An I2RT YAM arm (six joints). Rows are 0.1 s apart.
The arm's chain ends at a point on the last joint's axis. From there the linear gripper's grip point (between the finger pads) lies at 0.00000 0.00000 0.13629 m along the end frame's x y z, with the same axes.
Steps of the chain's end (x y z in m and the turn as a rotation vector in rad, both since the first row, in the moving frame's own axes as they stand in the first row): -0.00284, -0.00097, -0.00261, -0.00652, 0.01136, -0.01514; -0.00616, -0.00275, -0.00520, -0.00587, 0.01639, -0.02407; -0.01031, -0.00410, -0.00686, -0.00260, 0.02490, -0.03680; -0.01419, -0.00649, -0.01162, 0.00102, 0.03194, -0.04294; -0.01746, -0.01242, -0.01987, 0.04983, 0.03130, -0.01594; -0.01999, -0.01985, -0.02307, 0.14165, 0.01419, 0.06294; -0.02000, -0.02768, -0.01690, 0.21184, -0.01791, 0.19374; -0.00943, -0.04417, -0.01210, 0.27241, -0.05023, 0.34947; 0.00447, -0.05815, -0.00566, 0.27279, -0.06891, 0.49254; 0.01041, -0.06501, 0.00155, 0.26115, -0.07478, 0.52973; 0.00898, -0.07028, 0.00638, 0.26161, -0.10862, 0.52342; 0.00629, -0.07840, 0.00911, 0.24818, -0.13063, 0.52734
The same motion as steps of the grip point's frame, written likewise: -0.00129, -0.00009, -0.00262, -0.00652, 0.01136, -0.01514; -0.00392, -0.00198, -0.00522, -0.00587, 0.01639, -0.02407; -0.00691, -0.00381, -0.00690, -0.00260, 0.02490, -0.03680; -0.00984, -0.00672, -0.01169, 0.00102, 0.03194, -0.04294; -0.01325, -0.01924, -0.02011, 0.04983, 0.03130, -0.01594; -0.01746, -0.03902, -0.02445, 0.14165, 0.01419, 0.06294; -0.01963, -0.05639, -0.01996, 0.21184, -0.01791, 0.19374; -0.00967, -0.08125, -0.01724, 0.27241, -0.05023, 0.34947; 0.00449, -0.09562, -0.01091, 0.27279, -0.06891, 0.49254; 0.00996, -0.10116, -0.00333, 0.26115, -0.07478, 0.52973; 0.00409, -0.10763, 0.00107, 0.26161, -0.10862, 0.52342; -0.00182, -0.11481, 0.00391, 0.24818, -0.13063, 0.52734
